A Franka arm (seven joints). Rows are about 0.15 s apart.
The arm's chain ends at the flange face. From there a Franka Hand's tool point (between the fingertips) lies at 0.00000 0.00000 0.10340 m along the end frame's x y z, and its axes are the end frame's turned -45 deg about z.
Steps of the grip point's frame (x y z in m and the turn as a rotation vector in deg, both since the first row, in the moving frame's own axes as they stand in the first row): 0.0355, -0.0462, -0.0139, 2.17, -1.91, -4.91; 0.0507, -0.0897, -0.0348, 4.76, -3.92, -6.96; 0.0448, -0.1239, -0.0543, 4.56, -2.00, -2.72; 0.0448, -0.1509, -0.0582, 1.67, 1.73, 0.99; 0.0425, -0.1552, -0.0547, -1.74, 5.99, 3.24; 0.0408, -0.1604, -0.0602, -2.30, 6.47, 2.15; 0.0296, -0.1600, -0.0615, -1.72, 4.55, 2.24
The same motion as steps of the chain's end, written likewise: -0.0024, -0.0577, -0.0138, 0.18, -2.88, -4.91; -0.0165, -0.0989, -0.0342, 0.59, -6.14, -6.96; -0.0475, -0.1162, -0.0539, 1.81, -4.64, -2.72; -0.0751, -0.1340, -0.0581, 2.40, 0.04, 0.99; -0.0897, -0.1347, -0.0541, 3.01, 5.47, 3.24; -0.0958, -0.1372, -0.0595, 2.95, 6.20, 2.15; -0.1003, -0.1306, -0.0611, 2.00, 4.43, 2.24
